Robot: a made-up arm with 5 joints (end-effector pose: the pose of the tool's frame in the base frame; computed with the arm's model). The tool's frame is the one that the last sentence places.
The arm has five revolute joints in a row. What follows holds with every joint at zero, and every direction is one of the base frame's. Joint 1 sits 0.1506 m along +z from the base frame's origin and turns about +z. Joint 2 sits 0.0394 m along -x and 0.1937 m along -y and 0.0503 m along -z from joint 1 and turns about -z. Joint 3 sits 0.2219 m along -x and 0.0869 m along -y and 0.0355 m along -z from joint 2 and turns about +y. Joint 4 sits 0.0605 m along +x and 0.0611 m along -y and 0.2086 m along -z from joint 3 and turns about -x. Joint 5 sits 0.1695 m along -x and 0.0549 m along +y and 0.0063 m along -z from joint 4 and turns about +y. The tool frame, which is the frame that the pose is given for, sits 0.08 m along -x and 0.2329 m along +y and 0.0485 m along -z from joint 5; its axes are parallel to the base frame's.
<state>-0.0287 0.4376 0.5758 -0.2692 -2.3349</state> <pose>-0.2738 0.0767 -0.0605 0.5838 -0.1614 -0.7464 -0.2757</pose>
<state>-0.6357 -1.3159 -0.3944 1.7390 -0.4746</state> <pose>-0.1131 -0.4667 -0.4372 0.5415 -0.6291 -0.5107 0.2241</pose>
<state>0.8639 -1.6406 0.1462 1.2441 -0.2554</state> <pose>0.5721 -0.3334 -0.4092 0.1438 -0.1367 -0.5562 0.8070</pose>
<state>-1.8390 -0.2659 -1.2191 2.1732 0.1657</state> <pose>-0.5214 -0.0172 -0.2647 0.1158 0.6468 -0.3170 0.6839</pose>
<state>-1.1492 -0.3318 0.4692 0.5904 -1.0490</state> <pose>-0.5237 0.3613 -0.2898 0.9209 -0.3024 -0.1671 -0.1806</pose>
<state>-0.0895 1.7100 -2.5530 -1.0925 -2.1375</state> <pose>0.0183 0.0137 0.0301 0.2876 0.1623 0.7779 -0.5346</pose>
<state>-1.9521 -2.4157 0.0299 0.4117 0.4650</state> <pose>-0.6027 0.0131 -0.2654 0.9338 -0.2493 0.1875 0.1751</pose>
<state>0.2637 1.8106 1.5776 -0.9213 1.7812</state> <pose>-0.0304 -0.0475 0.2040 0.0379 -0.9385 -0.3282 -0.1002</pose>
